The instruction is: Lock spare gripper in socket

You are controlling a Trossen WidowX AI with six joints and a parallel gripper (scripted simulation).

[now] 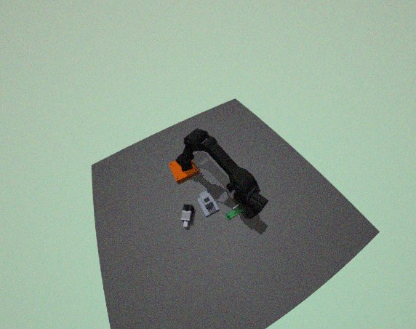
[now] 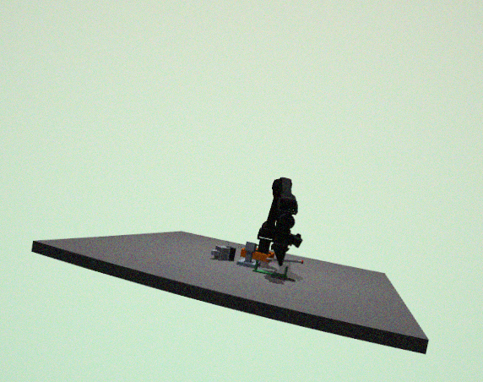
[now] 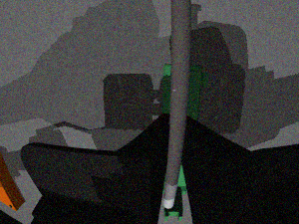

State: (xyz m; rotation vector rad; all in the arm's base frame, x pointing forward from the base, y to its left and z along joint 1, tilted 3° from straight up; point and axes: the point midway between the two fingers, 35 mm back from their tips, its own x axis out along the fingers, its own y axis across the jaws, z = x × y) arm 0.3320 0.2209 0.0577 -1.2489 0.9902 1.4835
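My gripper tip is now 30 mm to the left of the green rest, 20 mm short of it and 20 mm above it. Round my gripper tip: grey mount 170 mm to the right, 60 mm behind, 10 mm above; then spare gripper 290 mm to the right, 30 mm behind, 10 mm below.
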